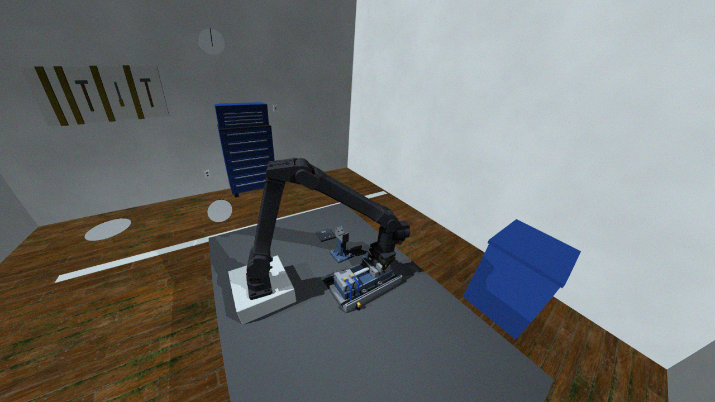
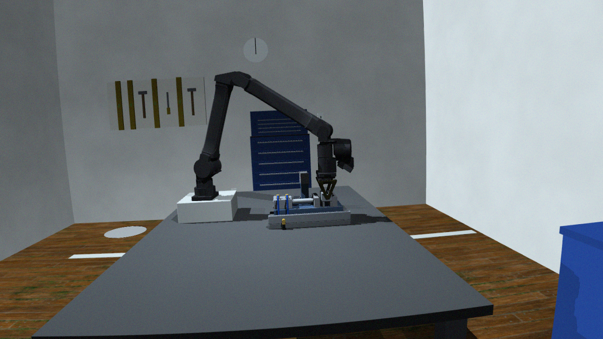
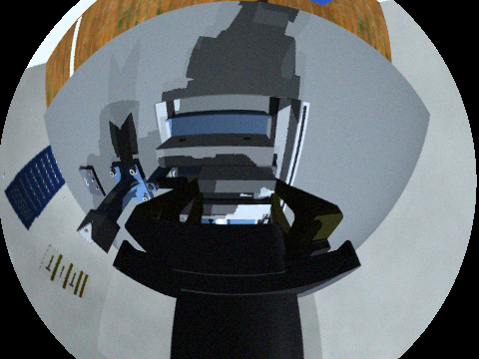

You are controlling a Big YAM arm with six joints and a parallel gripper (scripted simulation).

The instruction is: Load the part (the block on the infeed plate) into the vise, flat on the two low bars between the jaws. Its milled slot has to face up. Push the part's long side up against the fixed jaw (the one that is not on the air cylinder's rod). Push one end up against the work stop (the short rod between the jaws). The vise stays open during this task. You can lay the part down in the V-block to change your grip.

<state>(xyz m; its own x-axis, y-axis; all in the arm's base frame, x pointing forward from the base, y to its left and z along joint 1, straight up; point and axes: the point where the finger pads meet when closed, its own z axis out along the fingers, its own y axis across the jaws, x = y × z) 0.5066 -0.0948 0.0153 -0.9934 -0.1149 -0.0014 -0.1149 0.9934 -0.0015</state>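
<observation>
My gripper is now right at the part. Round my hand: air cylinder (170 mm behind, 20 mm below); vise (80 mm behind, 10 mm to the left, 60 mm below).
</observation>
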